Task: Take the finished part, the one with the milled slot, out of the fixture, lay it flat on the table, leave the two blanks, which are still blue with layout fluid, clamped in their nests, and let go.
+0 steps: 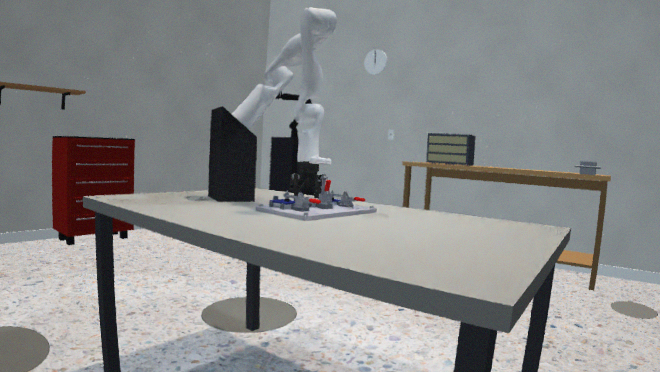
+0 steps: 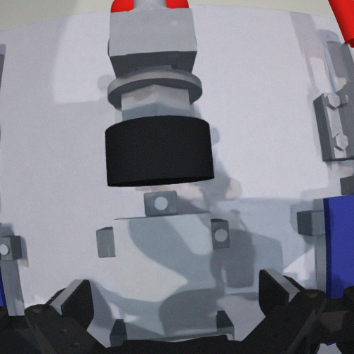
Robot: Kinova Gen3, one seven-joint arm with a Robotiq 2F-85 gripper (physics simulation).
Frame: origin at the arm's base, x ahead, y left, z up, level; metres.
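Seen in the pictures: arm's base, link origin: (image 1: 236, 127).
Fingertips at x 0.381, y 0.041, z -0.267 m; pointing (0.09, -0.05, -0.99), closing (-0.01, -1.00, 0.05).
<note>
Offsets run from my fingertips to a thing's top centre. "*": to the spot under its first point. Level surfaces: height alone.
A pale grey square piece (image 2: 150, 250) lies among small locating blocks in the middle nest of the fixture @[* dx +0.165, dy +0.009, dz -0.005 m] (image 1: 345, 212) (image 2: 55, 165); I take it for the finished part, but I cannot make out its slot. The middle clamp's black tip (image 2: 160, 152) is raised above the plate, behind the nest. My gripper (image 1: 306, 190) (image 2: 174, 294) is open and empty, low over the middle nest, with one finger on each side of the piece. One blue blank (image 2: 341, 245) sits in the right nest; a sliver of the other blue blank (image 2: 1, 295) shows at the left edge.
Red clamp handles @[* dx +0.091, dy -0.002, dz +0.075 m] (image 1: 327, 185) (image 2: 345, 22) and grey clamp bodies (image 2: 336, 125) stand around the nests. The fixture rests on the table @[dz -0.017 m] (image 1: 390, 250). The black arm pedestal (image 1: 232, 160) stands beside it. A wooden bench (image 1: 505, 173) and a red cabinet (image 1: 93, 185) are farther off.
</note>
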